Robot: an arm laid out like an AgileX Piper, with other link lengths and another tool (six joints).
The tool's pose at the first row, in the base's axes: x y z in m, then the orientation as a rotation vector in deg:
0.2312 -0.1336 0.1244 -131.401 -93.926 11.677
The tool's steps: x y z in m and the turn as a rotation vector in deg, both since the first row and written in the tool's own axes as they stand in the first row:
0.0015 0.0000 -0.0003 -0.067 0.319 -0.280
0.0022 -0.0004 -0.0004 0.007 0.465 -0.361
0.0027 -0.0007 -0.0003 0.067 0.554 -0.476
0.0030 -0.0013 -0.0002 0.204 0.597 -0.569
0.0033 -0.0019 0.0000 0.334 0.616 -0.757
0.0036 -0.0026 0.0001 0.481 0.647 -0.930
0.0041 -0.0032 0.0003 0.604 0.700 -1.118
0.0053 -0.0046 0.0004 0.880 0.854 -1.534
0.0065 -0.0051 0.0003 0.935 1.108 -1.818
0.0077 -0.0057 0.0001 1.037 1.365 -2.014
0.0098 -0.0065 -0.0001 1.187 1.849 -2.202
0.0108 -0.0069 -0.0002 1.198 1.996 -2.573
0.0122 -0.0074 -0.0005 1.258 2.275 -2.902
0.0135 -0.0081 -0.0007 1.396 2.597 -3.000
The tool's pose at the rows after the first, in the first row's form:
0.2318 -0.1322 0.1248 -131.124 -94.114 11.185
0.2317 -0.1315 0.1251 -130.960 -94.098 11.052
0.2316 -0.1309 0.1251 -130.793 -94.154 10.968
0.2311 -0.1304 0.1252 -130.601 -94.172 11.002
0.2306 -0.1299 0.1252 -130.338 -94.310 11.038
0.2300 -0.1294 0.1254 -130.072 -94.417 11.076
0.2296 -0.1288 0.1255 -129.804 -94.541 11.066
0.2287 -0.1272 0.1259 -129.200 -94.793 11.004
0.2287 -0.1259 0.1262 -128.845 -94.953 10.684
0.2286 -0.1247 0.1267 -128.532 -94.993 10.418
0.2287 -0.1225 0.1273 -128.131 -94.888 9.927
0.2287 -0.1214 0.1276 -127.759 -95.214 9.681
0.2288 -0.1200 0.1281 -127.352 -95.403 9.328
0.2287 -0.1186 0.1286 -127.081 -95.284 9.040

